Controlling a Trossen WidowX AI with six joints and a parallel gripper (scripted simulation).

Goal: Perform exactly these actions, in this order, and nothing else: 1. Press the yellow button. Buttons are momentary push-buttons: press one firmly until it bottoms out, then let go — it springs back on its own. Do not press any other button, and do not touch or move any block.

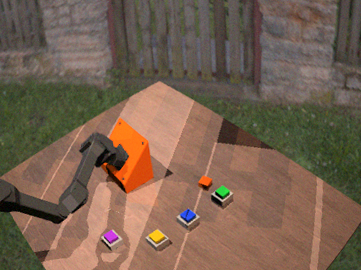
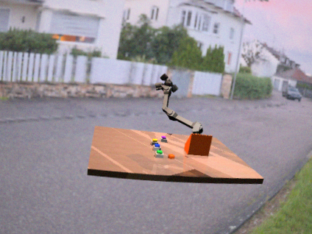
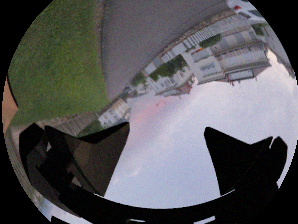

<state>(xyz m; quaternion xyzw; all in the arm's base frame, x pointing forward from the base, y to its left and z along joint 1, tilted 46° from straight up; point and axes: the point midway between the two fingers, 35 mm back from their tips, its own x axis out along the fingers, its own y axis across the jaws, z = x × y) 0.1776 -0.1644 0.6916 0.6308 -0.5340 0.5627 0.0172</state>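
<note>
Right now my gripper tip is 90 mm short of the yellow button, 590 mm to the right of it and 400 mm above it. Also, from my gripper tip: purple button 20 mm ahead, 470 mm to the left, 400 mm below; green button 60 mm ahead, 840 mm to the left, 400 mm below; blue button 80 mm ahead, 700 mm to the left, 400 mm below.
</note>
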